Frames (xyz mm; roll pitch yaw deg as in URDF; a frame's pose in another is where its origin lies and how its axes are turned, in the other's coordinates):
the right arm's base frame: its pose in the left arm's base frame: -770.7 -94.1 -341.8 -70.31 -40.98 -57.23
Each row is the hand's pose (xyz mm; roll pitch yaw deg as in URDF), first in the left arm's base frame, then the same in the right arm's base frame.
Working: the left arm's base frame: its pose in the right arm's base frame: 479.3 201.3 670.4 69.91 -42.23 56.51

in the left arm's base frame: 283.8 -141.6 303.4 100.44 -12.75 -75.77
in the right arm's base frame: 884.2 208.6 839.8 166.78 26.12 20.17
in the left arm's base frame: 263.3 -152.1 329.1 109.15 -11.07 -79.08
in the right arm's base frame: 899.3 181.2 825.3 174.92 29.76 20.42
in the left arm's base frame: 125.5 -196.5 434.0 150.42 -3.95 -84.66
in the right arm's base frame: 940.0 36.5 728.4 -141.62 37.65 25.67
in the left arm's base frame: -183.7 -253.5 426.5 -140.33 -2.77 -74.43
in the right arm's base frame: 844.9 -129.9 479.1 -68.75 28.47 31.19
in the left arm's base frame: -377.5 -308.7 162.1 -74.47 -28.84 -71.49
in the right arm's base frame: 627.4 -43.1 243.2 -11.51 15.55 6.47
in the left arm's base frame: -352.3 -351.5 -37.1 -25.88 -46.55 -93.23
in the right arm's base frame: 534.2 128.5 179.7 15.93 18.59 -19.01
